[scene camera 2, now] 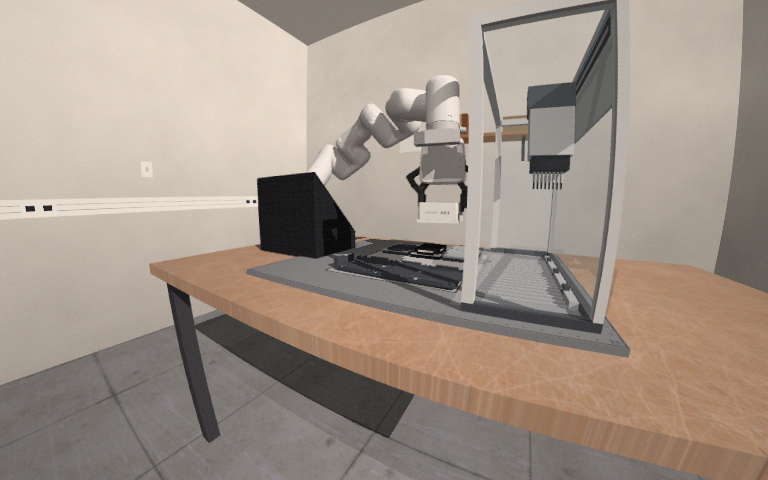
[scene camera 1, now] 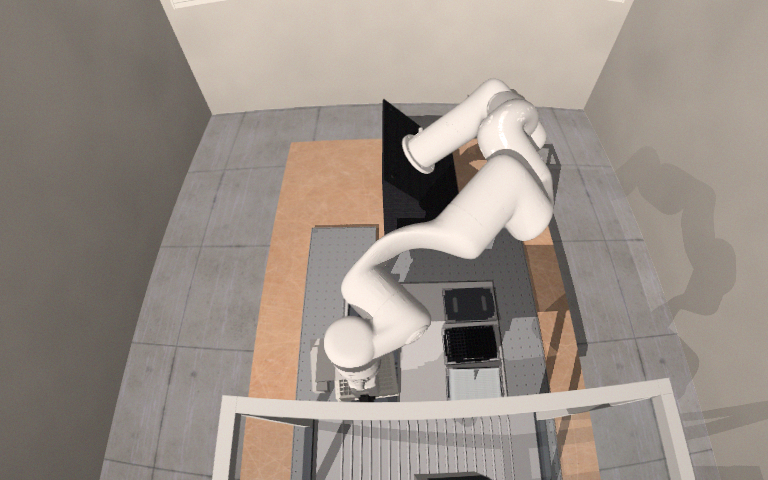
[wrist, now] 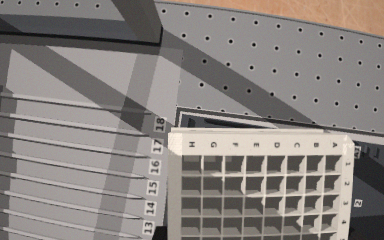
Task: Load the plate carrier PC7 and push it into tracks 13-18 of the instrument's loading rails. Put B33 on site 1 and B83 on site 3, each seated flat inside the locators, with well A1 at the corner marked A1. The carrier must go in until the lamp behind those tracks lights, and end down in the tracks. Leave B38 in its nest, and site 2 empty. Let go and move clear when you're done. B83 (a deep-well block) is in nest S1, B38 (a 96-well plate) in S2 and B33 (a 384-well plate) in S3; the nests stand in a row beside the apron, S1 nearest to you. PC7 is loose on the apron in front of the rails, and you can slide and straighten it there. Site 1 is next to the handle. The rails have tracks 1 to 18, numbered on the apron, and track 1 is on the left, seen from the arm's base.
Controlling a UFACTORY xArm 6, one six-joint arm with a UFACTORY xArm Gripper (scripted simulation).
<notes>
I see my gripper, a plate carrier PC7, a black plate B38 and a nest S1.
</notes>
